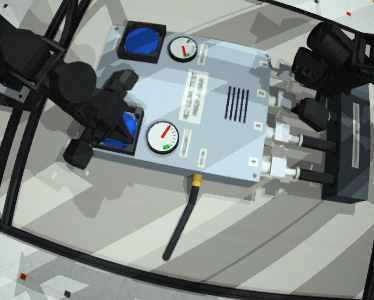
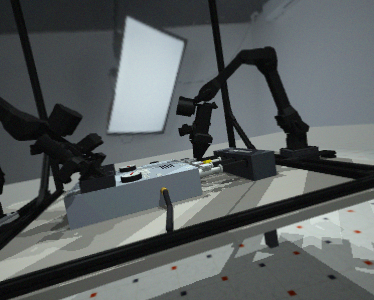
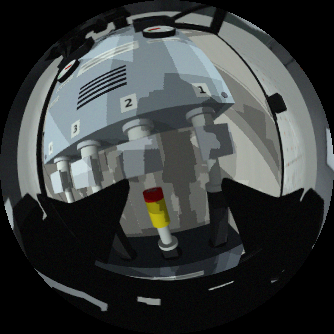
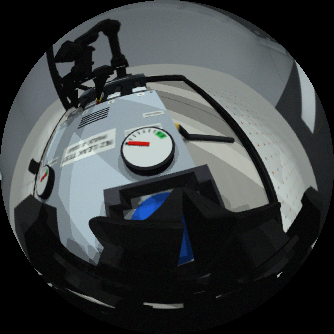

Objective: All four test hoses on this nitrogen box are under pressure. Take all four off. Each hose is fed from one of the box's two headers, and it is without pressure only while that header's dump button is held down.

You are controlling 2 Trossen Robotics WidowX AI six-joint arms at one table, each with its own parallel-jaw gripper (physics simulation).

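Seen in the pictures: left gripper, fingertip midpoint: [image 1: 297, 93] [image 2: 196, 159] [image 3: 176, 183] [image 4: 86, 103]; right gripper, fingertip midpoint: [image 1: 132, 143] [image 2: 112, 183] [image 4: 179, 188]; left arm's base, link origin: [image 2: 297, 147] [image 4: 121, 76].
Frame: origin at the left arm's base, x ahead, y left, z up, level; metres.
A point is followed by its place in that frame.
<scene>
The blue-grey nitrogen box [image 1: 215, 65] {x 0.581, y 0.036, z 0.032 m} [image 3: 165, 65] {x 0.527, y 0.018, z 0.032 m} has ports 1 to 4. Hose 2's plug [image 3: 157, 210] {x 0.371, y 0.023, z 0.017 m} is out of its port, its red tip and yellow band exposed. Hose 1 [image 3: 218, 217] {x 0.358, y -0.046, z 0.017 m}, hose 3 [image 1: 320, 144] {x 0.316, y 0.086, z 0.017 m} and hose 4 [image 1: 315, 176] {x 0.304, y 0.155, z 0.017 m} are on their ports. My left gripper [image 2: 200, 157] {x 0.402, y 0.006, z 0.023 m} [image 3: 176, 183] {x 0.402, y 0.006, z 0.023 m} is open above hose 2's plug, nothing between its fingers. My right gripper [image 1: 132, 140] {x 0.653, y 0.249, z 0.037 m} [image 4: 179, 188] {x 0.653, y 0.249, z 0.037 m} is shut and empty, tips on header 2's blue button [image 1: 129, 120] {x 0.679, y 0.213, z 0.035 m} [image 4: 150, 207] {x 0.669, y 0.222, z 0.035 m}. Header 2's gauge [image 1: 162, 137] {x 0.607, y 0.220, z 0.048 m} [image 4: 148, 150] {x 0.616, y 0.221, z 0.047 m} reads away from green; header 1's gauge [image 1: 183, 49] {x 0.651, y 0.039, z 0.048 m} reads at green.
Header 1's blue button [image 1: 142, 41] {x 0.735, y 0.054, z 0.048 m} sits in a black guard, untouched. A dark hose block [image 1: 345, 185] {x 0.234, y 0.148, z 0.032 m} [image 2: 262, 167] {x 0.213, y 0.167, z -0.012 m} stands beyond the ports. A black supply hose with a brass fitting [image 1: 197, 180] {x 0.521, y 0.255, z 0.001 m} leaves the box's side. Black frame bars [image 1: 125, 260] edge the table.
</scene>
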